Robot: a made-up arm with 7 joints.
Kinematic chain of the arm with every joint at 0, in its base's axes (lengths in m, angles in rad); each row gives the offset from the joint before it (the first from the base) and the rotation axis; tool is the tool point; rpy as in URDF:
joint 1: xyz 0 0 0.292 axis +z
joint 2: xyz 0 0 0 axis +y
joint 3: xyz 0 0 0.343 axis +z
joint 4: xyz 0.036 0 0 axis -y
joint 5: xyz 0.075 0 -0.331 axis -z
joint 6: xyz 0 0 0 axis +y
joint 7: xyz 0.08 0 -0.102 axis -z
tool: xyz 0 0 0 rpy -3.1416 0 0
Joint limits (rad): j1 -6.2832..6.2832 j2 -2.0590..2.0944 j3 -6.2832..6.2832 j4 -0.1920..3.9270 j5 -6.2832..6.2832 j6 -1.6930..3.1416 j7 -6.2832..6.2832
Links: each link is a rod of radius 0.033 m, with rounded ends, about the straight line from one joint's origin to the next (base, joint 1, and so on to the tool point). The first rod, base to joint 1, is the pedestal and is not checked.
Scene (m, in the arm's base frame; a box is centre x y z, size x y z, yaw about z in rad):
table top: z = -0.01
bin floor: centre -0.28 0.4 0 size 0.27 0.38 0.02 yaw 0.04
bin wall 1: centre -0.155 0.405 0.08 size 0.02 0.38 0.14 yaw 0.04
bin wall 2: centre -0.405 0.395 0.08 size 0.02 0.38 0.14 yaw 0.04
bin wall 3: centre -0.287 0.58 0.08 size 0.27 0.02 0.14 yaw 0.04
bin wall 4: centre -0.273 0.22 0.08 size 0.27 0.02 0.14 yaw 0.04
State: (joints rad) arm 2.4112 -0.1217 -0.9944 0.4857 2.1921 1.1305 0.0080
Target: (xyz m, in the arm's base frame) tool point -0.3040 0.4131 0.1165
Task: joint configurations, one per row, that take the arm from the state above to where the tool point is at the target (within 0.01 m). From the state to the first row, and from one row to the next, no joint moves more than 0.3 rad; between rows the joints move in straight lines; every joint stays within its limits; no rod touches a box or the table.
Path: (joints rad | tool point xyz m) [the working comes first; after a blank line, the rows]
Joints at the target: 2.5971 0.8516 -0.5176 1.0926 2.2513 1.1797 0.0080
Straight joint move there: clear.

1: 2.4577 0.1216 -0.8752 0.6374 2.2069 1.1428 0.0080 | -0.0556 0.3921 0.3070
2: 2.5041 0.3649 -0.7560 0.7892 2.2217 1.1551 0.0080 | -0.1366 0.4252 0.2698
3: 2.5506 0.6083 -0.6368 0.9409 2.2365 1.1674 0.0080 | -0.2240 0.4337 0.2048
4: 2.5971 0.8516 -0.5176 1.0926 2.2513 1.1797 0.0080 | -0.3040 0.4131 0.1165

